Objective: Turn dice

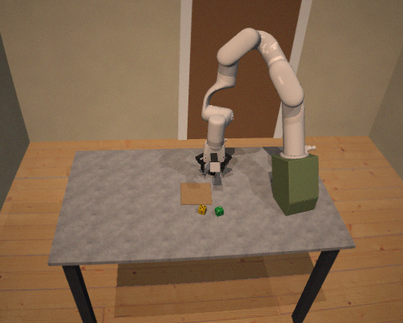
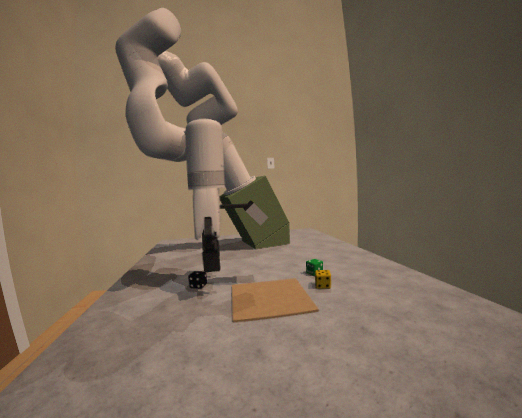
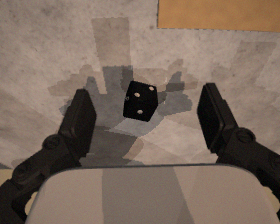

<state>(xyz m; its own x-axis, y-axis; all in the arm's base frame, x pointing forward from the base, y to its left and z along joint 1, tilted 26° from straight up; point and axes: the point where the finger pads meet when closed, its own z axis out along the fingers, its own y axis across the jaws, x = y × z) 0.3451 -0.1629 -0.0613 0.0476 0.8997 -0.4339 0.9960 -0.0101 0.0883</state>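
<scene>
My gripper is now 1 cm past the black die, 4 cm to the left of it and 4 cm above it. Also, from my hand: tan mat (9 cm ahead, 10 cm to the left, 6 cm below); green die (1 cm ahead, 23 cm to the left, 4 cm below); yellow die (8 cm ahead, 21 cm to the left, 4 cm below).
</scene>
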